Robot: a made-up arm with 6 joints.
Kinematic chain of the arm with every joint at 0, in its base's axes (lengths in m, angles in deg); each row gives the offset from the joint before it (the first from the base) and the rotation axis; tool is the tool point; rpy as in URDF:
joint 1: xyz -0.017 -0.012 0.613 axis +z
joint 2: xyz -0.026 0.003 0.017 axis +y
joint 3: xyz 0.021 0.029 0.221 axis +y
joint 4: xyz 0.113 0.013 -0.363 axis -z
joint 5: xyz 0 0.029 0.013 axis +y
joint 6: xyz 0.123 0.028 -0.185 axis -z
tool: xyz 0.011 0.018 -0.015 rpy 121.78 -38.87 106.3
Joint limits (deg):
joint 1: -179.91..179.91
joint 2: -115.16..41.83
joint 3: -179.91..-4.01
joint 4: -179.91..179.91
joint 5: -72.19..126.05
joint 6: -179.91..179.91
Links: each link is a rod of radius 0.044 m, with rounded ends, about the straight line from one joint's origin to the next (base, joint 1, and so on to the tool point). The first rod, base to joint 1, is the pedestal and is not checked.
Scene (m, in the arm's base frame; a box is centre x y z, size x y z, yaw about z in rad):
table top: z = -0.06
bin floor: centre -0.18 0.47 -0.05 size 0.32 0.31 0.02 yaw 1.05
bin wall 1: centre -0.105 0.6 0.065 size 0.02 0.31 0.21 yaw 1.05
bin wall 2: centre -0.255 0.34 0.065 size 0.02 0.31 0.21 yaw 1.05
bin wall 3: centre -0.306 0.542 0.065 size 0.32 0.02 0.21 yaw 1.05
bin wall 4: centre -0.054 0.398 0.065 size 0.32 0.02 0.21 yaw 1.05
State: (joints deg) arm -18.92 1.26 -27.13 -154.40 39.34 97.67
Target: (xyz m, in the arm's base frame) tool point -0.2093 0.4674 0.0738
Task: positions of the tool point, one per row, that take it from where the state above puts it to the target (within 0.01 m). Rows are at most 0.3 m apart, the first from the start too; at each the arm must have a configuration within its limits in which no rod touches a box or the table.
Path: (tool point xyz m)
1: 0.4144 -0.1572 0.5101
2: 0.4636 -0.1575 0.6953
3: 0.4510 -0.1204 0.9041
4: 0.3647 -0.0352 1.1018
5: 0.2111 0.1011 1.2415
6: 0.0199 0.2746 1.2782
7: -0.1626 0.4522 1.1892
8: -0.2900 0.5887 0.9880
9: -0.3344 0.6435 0.7242
10: -0.2979 0.5985 0.4665
11: -0.2093 0.4674 0.2782
12: -0.2109 0.4745 0.2044
13: -0.2111 0.4744 0.1359
14: -0.2093 0.4674 0.0738

